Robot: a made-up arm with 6 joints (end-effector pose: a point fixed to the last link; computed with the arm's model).
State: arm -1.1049 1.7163 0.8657 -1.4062 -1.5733 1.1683
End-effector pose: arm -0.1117 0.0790 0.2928 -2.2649 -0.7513 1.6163
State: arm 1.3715 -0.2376 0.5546 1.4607 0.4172 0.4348
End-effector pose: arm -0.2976 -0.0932 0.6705 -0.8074 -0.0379 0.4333
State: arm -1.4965 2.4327 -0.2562 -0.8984 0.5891 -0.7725
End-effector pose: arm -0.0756 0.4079 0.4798 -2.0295 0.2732 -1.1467
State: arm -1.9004 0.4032 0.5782 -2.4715 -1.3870 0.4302
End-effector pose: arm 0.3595 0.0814 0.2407 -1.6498 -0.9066 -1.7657
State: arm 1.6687 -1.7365 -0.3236 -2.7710 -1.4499 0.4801
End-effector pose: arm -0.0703 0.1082 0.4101 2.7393 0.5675 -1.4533
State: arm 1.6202 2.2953 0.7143 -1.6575 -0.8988 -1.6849
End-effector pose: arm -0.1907 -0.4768 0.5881 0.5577 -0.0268 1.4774
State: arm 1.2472 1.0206 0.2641 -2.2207 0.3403 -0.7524
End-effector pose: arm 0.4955 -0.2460 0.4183 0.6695 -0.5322 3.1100
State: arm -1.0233 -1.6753 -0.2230 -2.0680 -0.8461 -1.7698
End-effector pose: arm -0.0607 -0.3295 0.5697 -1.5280 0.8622 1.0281
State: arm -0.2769 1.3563 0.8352 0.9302 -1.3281 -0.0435
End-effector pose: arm 0.3054 -0.0391 0.1620 2.8183 -0.8481 2.5136
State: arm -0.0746 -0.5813 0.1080 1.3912 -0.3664 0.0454
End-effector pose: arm -0.3840 -0.1189 0.6702 -2.4690 0.6137 0.2958
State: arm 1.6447 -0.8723 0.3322 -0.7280 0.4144 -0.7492
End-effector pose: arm 0.2111 0.1155 0.6318 1.1962 0.0379 -2.1515
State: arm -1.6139 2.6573 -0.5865 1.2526 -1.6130 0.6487
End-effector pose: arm 0.3378 0.1143 0.7830 -1.0300 1.2632 -0.8184
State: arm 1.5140 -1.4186 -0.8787 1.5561 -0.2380 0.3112
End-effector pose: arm 0.0174 -0.6280 0.4701 -1.8186 0.0713 2.0284
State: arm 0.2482 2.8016 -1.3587 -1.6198 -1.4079 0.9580
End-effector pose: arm 0.0875 -0.0469 0.9131 0.0044 0.3624 -2.5920
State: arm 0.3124 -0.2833 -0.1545 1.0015 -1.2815 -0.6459
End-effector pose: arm -0.3809 -0.2801 0.4838 -2.1834 0.0361 0.2230
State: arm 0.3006 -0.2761 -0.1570 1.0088 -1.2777 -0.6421
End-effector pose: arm -0.3790 -0.2825 0.4830 -2.1983 0.0314 0.2303
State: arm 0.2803 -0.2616 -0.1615 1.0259 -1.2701 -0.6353
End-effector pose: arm -0.3746 -0.2881 0.4806 -2.2247 0.0212 0.2468
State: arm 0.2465 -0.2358 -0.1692 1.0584 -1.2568 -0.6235
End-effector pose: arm -0.3661 -0.2992 0.4764 -2.2700 0.0038 0.2792
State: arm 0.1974 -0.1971 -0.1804 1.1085 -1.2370 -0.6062
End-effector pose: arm -0.3521 -0.3166 0.4717 -2.3381 -0.0177 0.3314
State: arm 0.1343 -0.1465 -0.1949 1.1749 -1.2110 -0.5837
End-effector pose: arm -0.3319 -0.3402 0.4692 -2.4293 -0.0362 0.4039
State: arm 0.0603 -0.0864 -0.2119 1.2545 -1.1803 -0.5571
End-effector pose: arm -0.3054 -0.3682 0.4722 -2.5399 -0.0429 0.4943
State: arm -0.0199 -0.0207 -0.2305 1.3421 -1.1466 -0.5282
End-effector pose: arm -0.2738 -0.3975 0.4830 -2.6617 -0.0305 0.5948
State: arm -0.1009 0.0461 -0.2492 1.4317 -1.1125 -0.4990
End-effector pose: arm -0.2394 -0.4244 0.5018 -2.7833 0.0029 0.6957
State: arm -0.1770 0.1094 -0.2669 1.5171 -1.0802 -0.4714
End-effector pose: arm -0.2053 -0.4457 0.5264 -2.8942 0.0532 0.7871
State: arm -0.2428 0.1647 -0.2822 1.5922 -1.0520 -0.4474
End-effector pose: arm -0.1747 -0.4602 0.5528 -2.9861 0.1104 0.8621
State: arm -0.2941 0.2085 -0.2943 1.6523 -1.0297 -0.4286
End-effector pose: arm -0.1500 -0.4684 0.5763 -3.0550 0.1635 0.9179
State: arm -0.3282 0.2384 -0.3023 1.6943 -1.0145 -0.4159
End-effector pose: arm -0.1329 -0.4724 0.5934 -3.0995 0.2031 0.9547
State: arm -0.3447 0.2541 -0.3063 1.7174 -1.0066 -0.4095
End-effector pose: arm -0.1235 -0.4742 0.6024 -3.1213 0.2242 0.9744
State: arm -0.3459 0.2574 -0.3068 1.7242 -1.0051 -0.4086
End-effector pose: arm -0.1209 -0.4750 0.6037 -3.1241 0.2274 0.9804
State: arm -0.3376 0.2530 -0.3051 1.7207 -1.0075 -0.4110
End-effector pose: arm -0.1225 -0.4755 0.6002 -3.1154 0.2192 0.9779
